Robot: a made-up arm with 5 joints.
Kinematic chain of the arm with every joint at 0, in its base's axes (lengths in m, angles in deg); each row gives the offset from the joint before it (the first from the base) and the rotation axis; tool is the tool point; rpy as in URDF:
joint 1: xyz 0.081 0 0.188 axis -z
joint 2: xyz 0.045 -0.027 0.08 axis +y
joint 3: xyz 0.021 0 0.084 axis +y
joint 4: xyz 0.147 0 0.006 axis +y
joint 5: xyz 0.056 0.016 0 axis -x
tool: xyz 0 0 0 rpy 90 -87.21 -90
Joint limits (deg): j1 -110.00..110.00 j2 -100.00..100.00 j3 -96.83..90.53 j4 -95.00..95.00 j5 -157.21..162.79
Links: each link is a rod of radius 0.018 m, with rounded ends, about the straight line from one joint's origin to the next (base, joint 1, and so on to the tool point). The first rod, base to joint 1, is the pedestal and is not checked.
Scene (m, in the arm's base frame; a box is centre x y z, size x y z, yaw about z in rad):
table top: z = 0
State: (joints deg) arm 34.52 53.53 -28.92 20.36 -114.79
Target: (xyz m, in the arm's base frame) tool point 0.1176 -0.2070 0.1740
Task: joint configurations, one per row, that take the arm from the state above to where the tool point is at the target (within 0.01 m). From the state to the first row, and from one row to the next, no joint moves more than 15 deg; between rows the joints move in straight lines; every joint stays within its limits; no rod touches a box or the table.
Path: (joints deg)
1: 48.67 46.67 -15.61 31.79 -114.79
2: 62.82 39.81 -2.30 43.23 -114.79
3: 76.97 32.95 11.00 54.66 -114.79

